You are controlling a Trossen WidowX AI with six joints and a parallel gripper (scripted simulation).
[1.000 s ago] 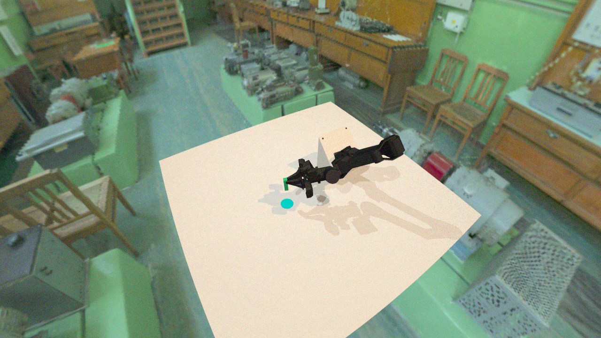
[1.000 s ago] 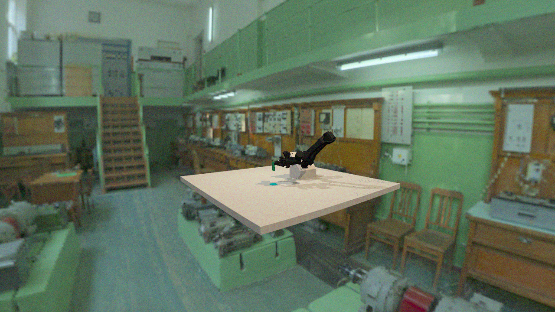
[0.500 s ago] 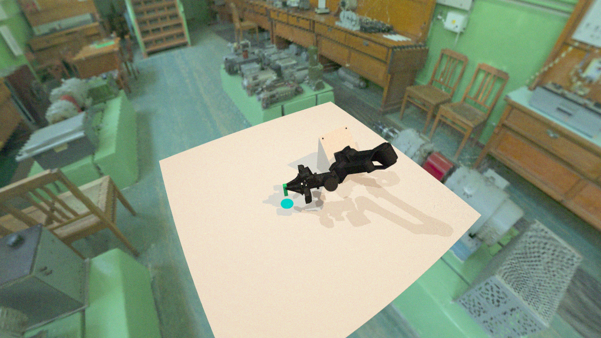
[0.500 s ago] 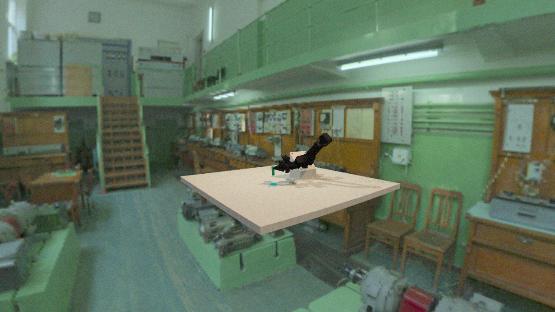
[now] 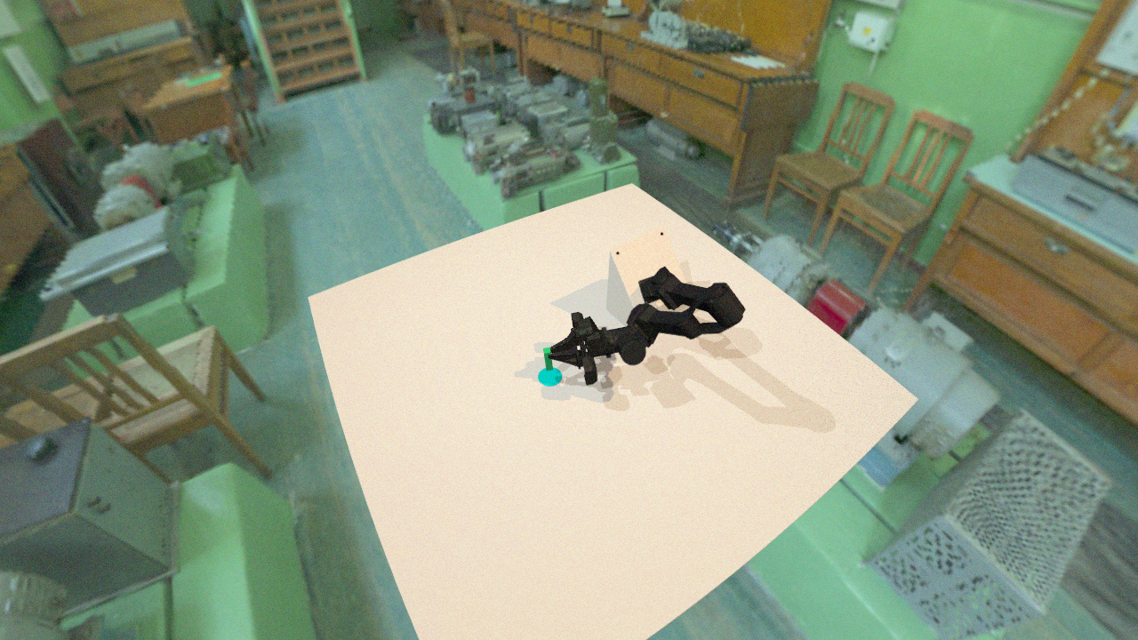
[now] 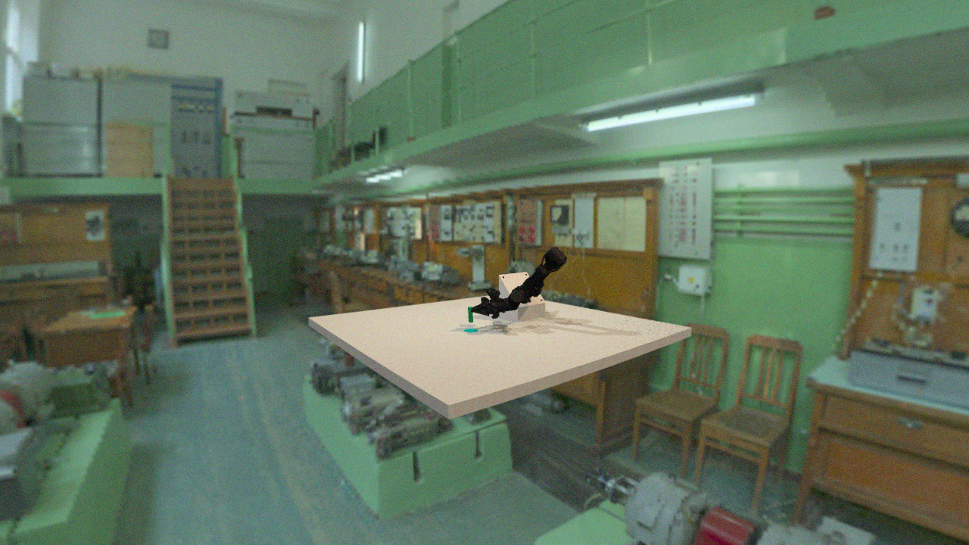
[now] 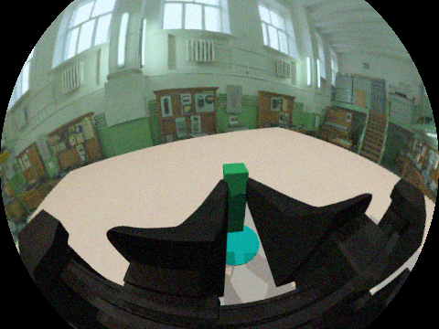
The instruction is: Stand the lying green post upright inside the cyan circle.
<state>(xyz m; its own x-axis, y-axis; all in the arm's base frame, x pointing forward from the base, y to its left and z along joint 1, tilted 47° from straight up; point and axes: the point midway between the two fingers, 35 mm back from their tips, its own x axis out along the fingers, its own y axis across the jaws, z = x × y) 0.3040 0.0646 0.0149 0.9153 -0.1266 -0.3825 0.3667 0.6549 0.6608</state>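
Right now the cyan circle is 9 cm below my gripper tip. Also, from my gripper tip: small green post: 2 cm below.
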